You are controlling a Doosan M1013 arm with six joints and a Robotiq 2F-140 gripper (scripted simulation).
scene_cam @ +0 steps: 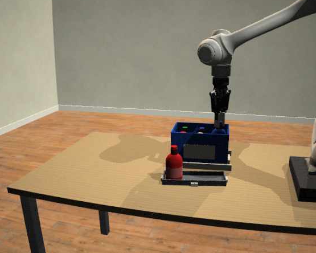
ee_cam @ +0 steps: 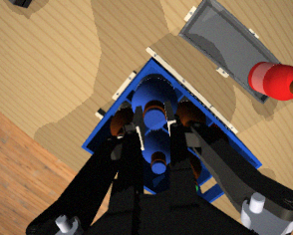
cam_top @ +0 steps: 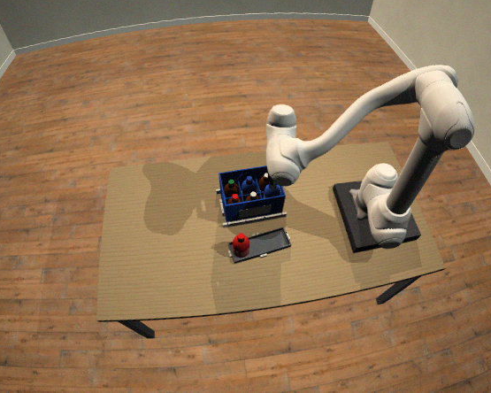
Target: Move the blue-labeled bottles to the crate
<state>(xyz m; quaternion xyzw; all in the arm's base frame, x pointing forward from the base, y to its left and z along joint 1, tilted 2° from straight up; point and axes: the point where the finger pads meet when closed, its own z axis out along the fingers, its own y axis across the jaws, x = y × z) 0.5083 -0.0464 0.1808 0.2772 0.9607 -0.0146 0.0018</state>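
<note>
Right now my hand is 15 cm above the blue crate, 9 cm short of it and 3 cm to the left of it. From my hand the other things lie so: dark tray 22 cm below, 20 cm to the left, 7 cm ahead; red-labeled bottle 22 cm to the left, 16 cm ahead, 15 cm below.
</note>
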